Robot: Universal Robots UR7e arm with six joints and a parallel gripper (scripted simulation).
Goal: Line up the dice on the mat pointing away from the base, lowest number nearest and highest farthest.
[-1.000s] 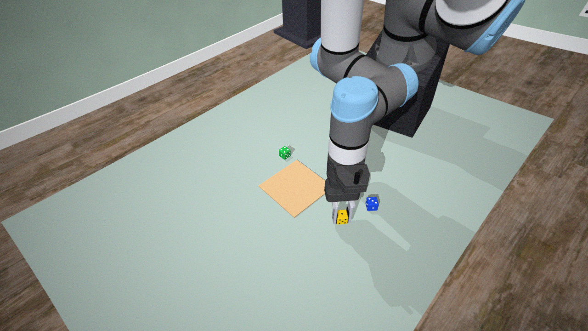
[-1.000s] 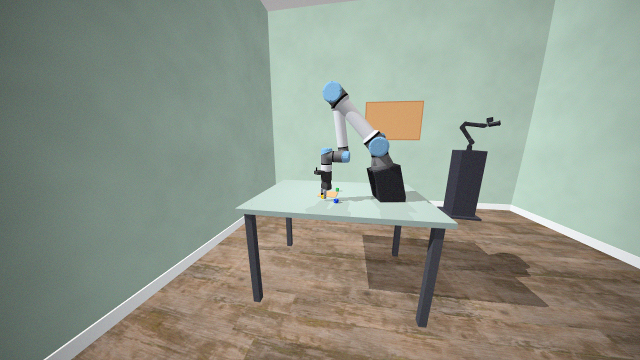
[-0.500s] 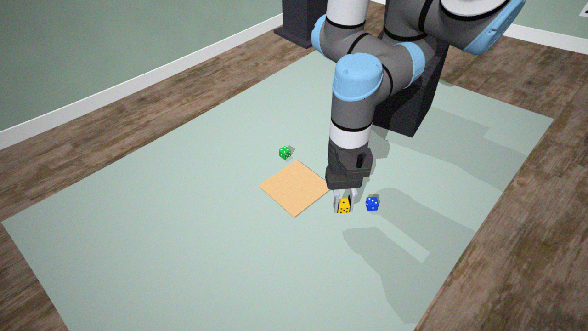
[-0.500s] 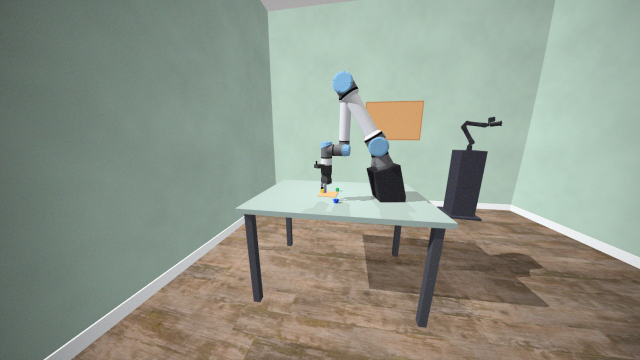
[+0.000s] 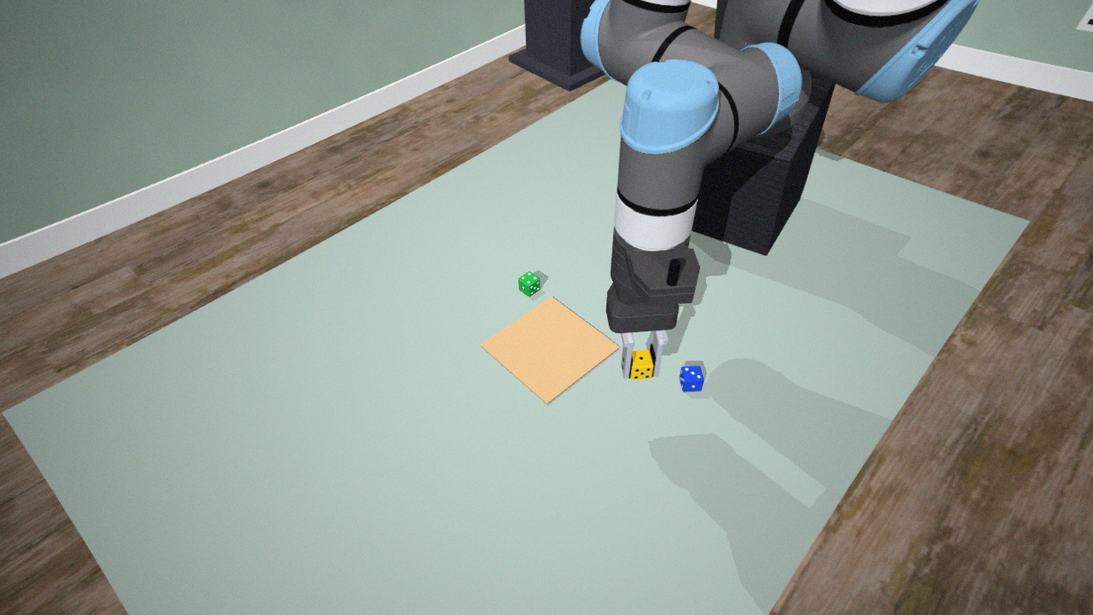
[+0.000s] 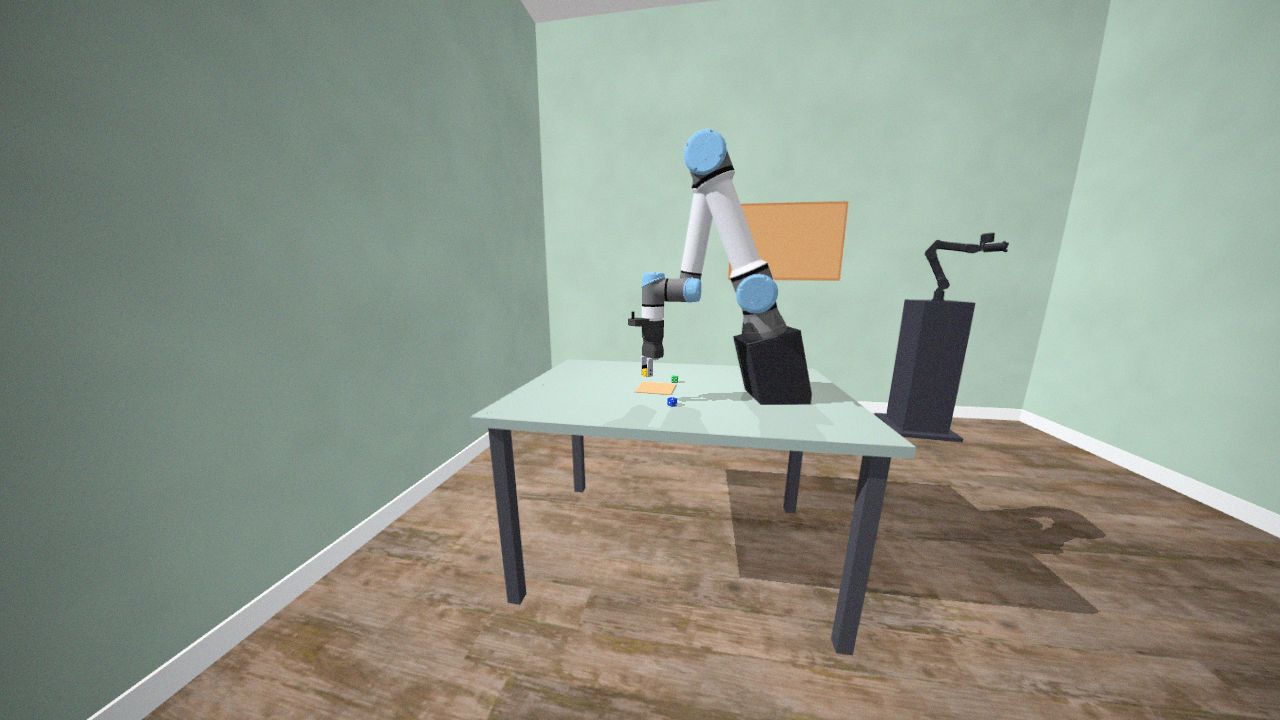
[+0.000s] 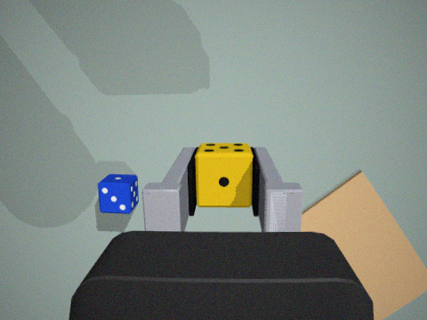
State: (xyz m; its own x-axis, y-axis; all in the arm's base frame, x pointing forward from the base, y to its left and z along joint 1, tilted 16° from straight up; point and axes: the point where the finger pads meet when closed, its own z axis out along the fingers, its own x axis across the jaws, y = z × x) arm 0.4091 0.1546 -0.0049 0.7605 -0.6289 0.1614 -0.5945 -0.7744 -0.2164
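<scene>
Right now my hand is 160 mm to the left of the orange mat and 110 mm above it. From my hand the other things lie so: yellow die 10 mm below; blue die 100 mm below, 90 mm behind, 20 mm to the left; green die 270 mm to the right, 100 mm below, 60 mm behind.
</scene>
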